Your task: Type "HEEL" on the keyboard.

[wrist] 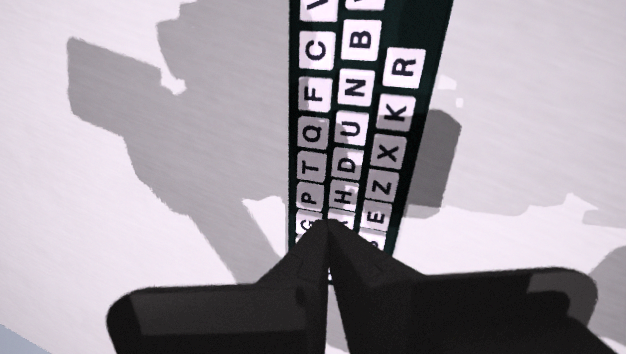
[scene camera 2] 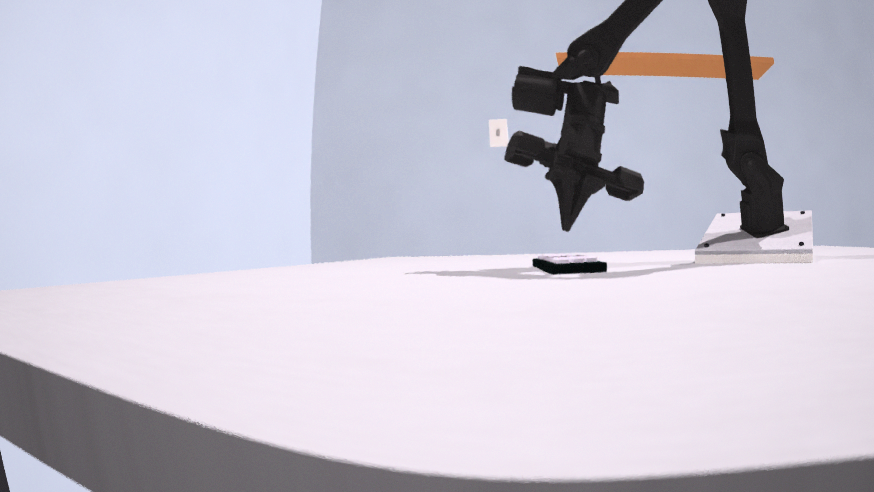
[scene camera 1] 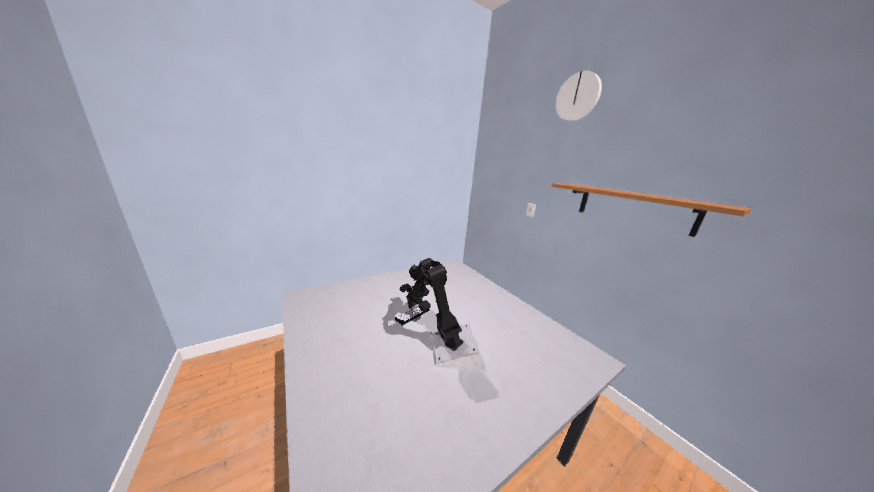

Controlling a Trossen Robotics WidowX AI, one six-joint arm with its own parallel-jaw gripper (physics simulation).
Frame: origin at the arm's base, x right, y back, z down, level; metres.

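Seen in the pictures: gripper, between the fingertips: (wrist: 325, 228) (scene camera 2: 565, 230) (scene camera 1: 409, 308); arm's base, origin of its link: (scene camera 2: 764, 228) (scene camera 1: 454, 343).
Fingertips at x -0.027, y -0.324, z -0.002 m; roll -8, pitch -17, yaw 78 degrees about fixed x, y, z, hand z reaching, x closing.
Observation:
Pixels of each thing's middle, then the offset from my fingertips to it. Level surfaces: height alone.
- dark green keyboard, middle of its body: (wrist: 349, 151) (scene camera 2: 565, 262) (scene camera 1: 412, 313) dx +0.021, dy +0.000, dz +0.040 m
- H key, middle of its body: (wrist: 343, 195) dx -0.002, dy +0.003, dz +0.034 m
- E key, middle of its body: (wrist: 375, 215) dx -0.009, dy +0.023, dz +0.034 m
- grey table, height of its surface: dz +0.048 m
A dark green keyboard (scene camera 1: 400, 322) (scene camera 2: 569, 267) with white letter keys lies flat on the table. In the wrist view its three key rows run up and down. The H key (wrist: 343, 197) and the E key (wrist: 375, 216) show just beyond the fingertips. The L key does not show in the wrist view; the fingers cover the near end of the keyboard. My gripper (scene camera 2: 566, 229) (wrist: 325, 228) is shut and empty and points down. Its tips are a little above the keyboard, apart from it, and overlap the A key between G and E in the wrist view.
The keyboard lies on the grey table (scene camera 1: 348, 391) (scene camera 2: 366, 366). The arm's pale base plate (scene camera 1: 437, 354) (scene camera 2: 721, 238) stands to the right of the keyboard in the second scene view. A wooden shelf (scene camera 1: 648, 197) (scene camera 2: 666, 64) is on the wall.

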